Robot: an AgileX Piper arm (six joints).
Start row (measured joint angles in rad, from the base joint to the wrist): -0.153 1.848 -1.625 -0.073 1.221 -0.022
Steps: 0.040 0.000 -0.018 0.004 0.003 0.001; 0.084 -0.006 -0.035 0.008 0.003 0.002; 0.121 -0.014 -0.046 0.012 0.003 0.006; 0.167 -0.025 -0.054 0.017 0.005 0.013; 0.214 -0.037 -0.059 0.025 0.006 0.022; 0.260 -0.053 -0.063 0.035 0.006 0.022; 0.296 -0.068 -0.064 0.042 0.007 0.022; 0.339 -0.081 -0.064 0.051 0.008 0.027; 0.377 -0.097 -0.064 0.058 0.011 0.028; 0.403 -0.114 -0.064 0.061 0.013 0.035; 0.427 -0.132 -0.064 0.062 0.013 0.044; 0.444 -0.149 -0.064 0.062 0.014 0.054; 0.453 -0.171 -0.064 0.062 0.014 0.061; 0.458 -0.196 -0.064 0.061 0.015 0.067; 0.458 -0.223 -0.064 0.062 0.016 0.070; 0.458 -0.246 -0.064 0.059 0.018 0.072; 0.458 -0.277 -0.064 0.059 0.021 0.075; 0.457 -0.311 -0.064 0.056 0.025 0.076; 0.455 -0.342 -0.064 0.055 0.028 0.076; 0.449 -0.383 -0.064 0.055 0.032 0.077; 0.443 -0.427 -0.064 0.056 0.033 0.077
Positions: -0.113 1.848 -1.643 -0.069 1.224 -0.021; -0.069 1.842 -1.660 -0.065 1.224 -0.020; -0.032 1.834 -1.671 -0.061 1.224 -0.016; 0.014 1.823 -1.679 -0.056 1.226 -0.009; 0.061 1.811 -1.684 -0.048 1.227 0.000; 0.107 1.795 -1.688 -0.038 1.227 0.000; 0.143 1.780 -1.689 -0.031 1.228 0.000; 0.186 1.767 -1.689 -0.022 1.229 0.005; 0.224 1.751 -1.689 -0.015 1.232 0.006; 0.250 1.734 -1.689 -0.012 1.234 0.013; 0.274 1.716 -1.689 -0.011 1.234 0.022; 0.291 1.699 -1.689 -0.011 1.235 0.032; 0.300 1.677 -1.689 -0.011 1.235 0.039; 0.305 1.652 -1.689 -0.012 1.236 0.045; 0.305 1.625 -1.689 -0.011 1.237 0.048; 0.305 1.602 -1.689 -0.014 1.239 0.050; 0.305 1.571 -1.689 -0.014 1.242 0.053; 0.304 1.537 -1.689 -0.017 1.246 0.054; 0.302 1.506 -1.689 -0.018 1.249 0.054; 0.296 1.465 -1.689 -0.018 1.253 0.055; 0.290 1.421 -1.689 -0.017 1.254 0.055
